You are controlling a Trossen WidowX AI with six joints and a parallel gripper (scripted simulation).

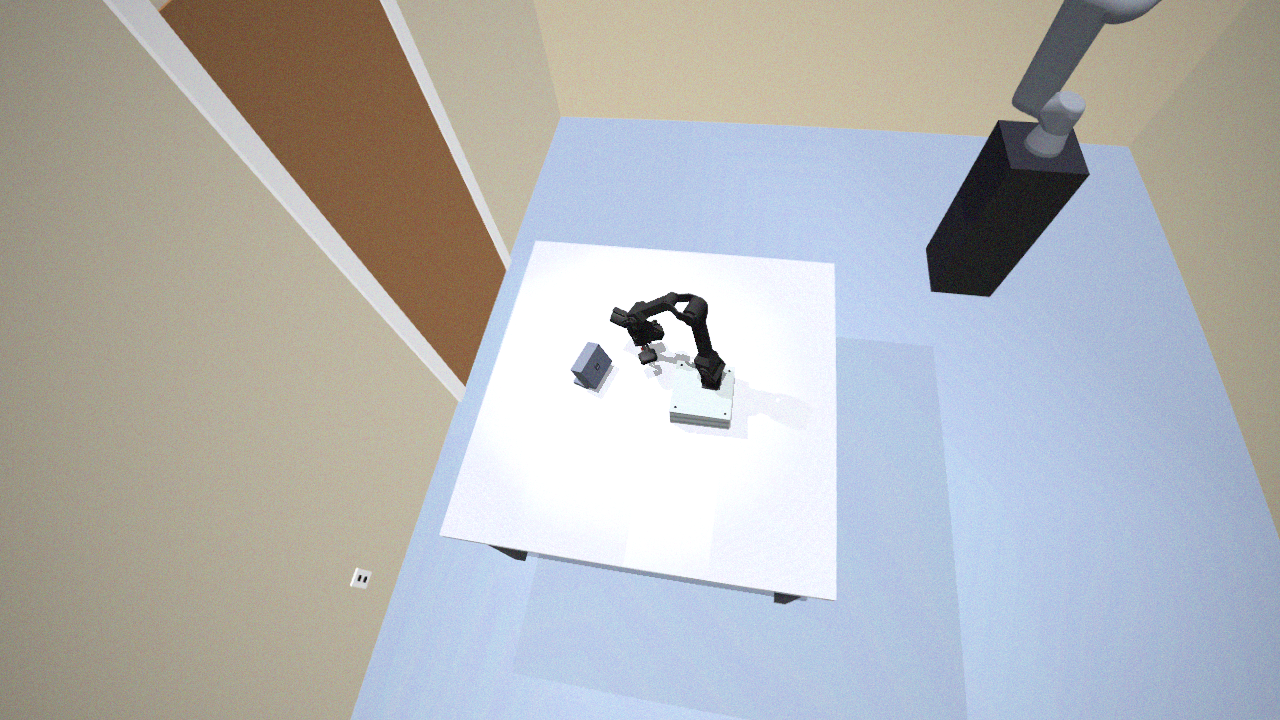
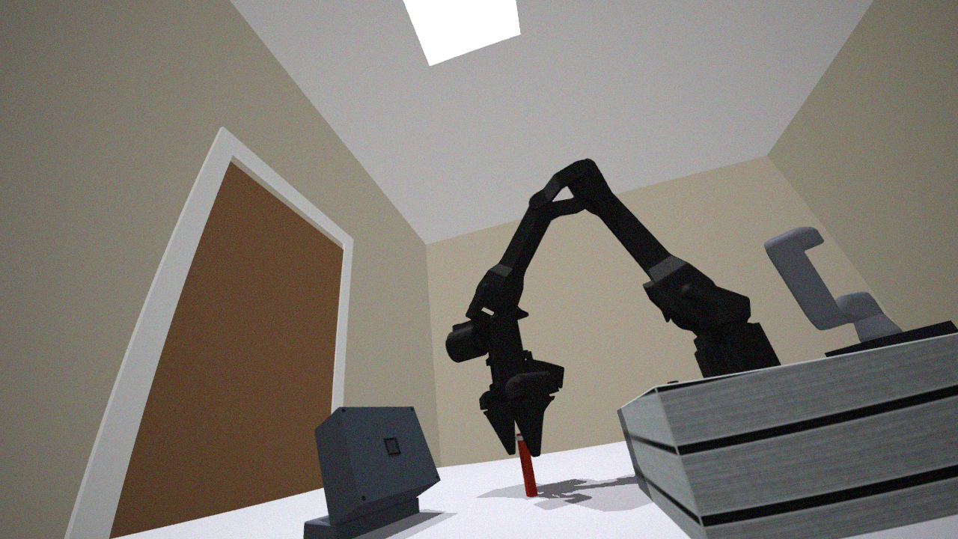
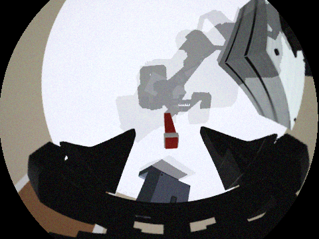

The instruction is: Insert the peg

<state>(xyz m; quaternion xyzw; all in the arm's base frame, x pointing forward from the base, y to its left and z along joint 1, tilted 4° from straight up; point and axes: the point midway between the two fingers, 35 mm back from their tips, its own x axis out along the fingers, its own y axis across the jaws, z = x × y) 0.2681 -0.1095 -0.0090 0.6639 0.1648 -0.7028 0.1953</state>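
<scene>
The red peg lies 10 mm above my gripper tip. The rest, counted from my gripper tip: sloped panel (170 mm ahead, 90 mm to the left, 30 mm above).
</scene>
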